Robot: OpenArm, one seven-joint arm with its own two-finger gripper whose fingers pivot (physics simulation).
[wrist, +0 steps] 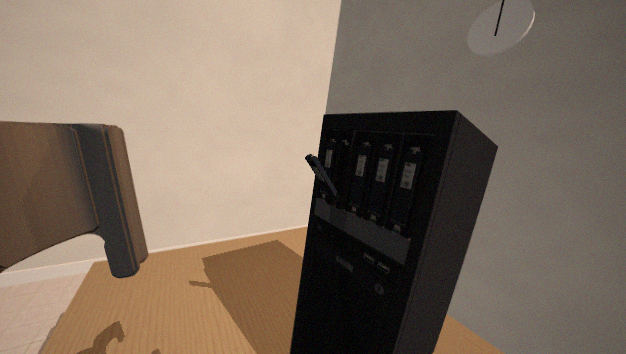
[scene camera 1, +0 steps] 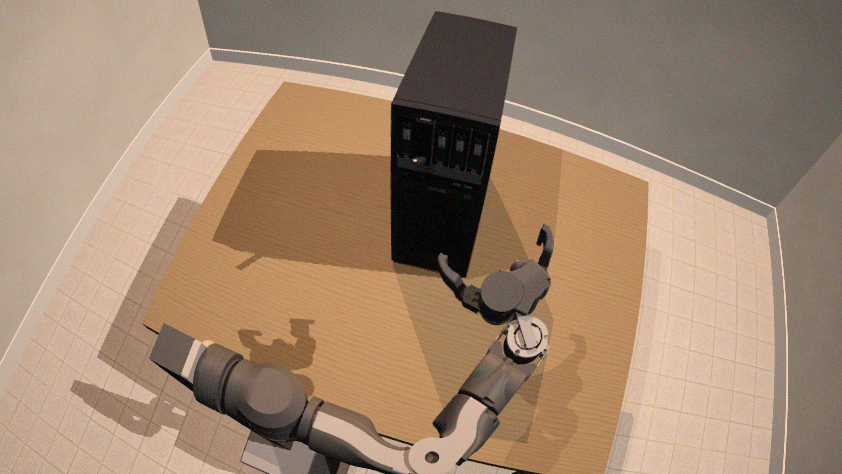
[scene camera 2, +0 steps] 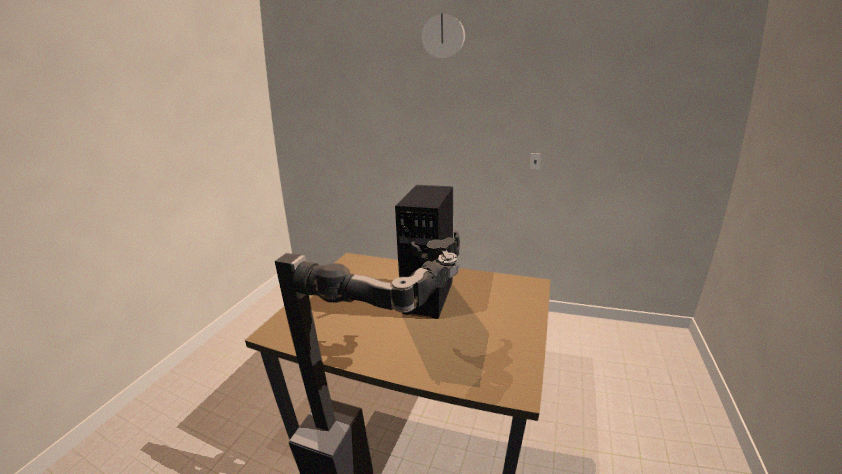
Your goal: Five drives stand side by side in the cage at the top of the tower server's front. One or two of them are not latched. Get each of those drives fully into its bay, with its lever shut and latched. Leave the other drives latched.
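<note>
The black tower server (scene camera 1: pixel 433 223) (scene camera 2: pixel 418 256) (wrist: pixel 350 310) stands upright, five drives side by side in its top cage. The second drive from the left has its lever (scene camera 1: pixel 415 160) (wrist: pixel 322 175) swung out, its free end up and forward of the front; how deep this drive sits is too dark to tell. The leftmost drive (scene camera 1: pixel 406 134) (wrist: pixel 328 159) and the three right-hand drives (scene camera 1: pixel 459 144) (wrist: pixel 383 171) have levers that look flat and shut. My gripper (scene camera 1: pixel 493 241) is open and empty, in front of the tower's right side and below the cage; one finger (wrist: pixel 122 200) shows in the wrist view.
The tower stands on a wooden table (scene camera 1: pixel 329 306) (scene camera 2: pixel 377 347) (wrist: pixel 180 310). The arm (scene camera 1: pixel 353 432) (scene camera 2: pixel 368 289) reaches from its post (scene camera 2: pixel 306 341) at the front left across the table's front part. Walls stand behind and to the sides, with a round clock (scene camera 2: pixel 443 36) (wrist: pixel 501 27).
</note>
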